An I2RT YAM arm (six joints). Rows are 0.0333 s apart.
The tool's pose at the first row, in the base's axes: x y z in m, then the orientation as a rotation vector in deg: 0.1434, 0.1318, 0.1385, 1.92, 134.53, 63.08
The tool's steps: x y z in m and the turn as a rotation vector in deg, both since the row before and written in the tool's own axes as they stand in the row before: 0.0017, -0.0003, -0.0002, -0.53, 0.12, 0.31; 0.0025, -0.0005, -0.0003, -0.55, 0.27, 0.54; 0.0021, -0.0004, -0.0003, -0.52, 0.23, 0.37; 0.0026, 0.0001, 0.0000, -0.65, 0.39, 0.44; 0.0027, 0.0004, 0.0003, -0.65, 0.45, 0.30
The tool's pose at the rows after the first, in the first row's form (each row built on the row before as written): 0.1419, 0.1319, 0.1376, 2.03, 134.41, 63.88; 0.1397, 0.1320, 0.1362, 2.32, 134.46, 64.85; 0.1378, 0.1320, 0.1351, 2.44, 134.45, 65.70; 0.1355, 0.1327, 0.1340, 2.51, 134.51, 66.78; 0.1332, 0.1338, 0.1330, 2.38, 134.59, 67.81
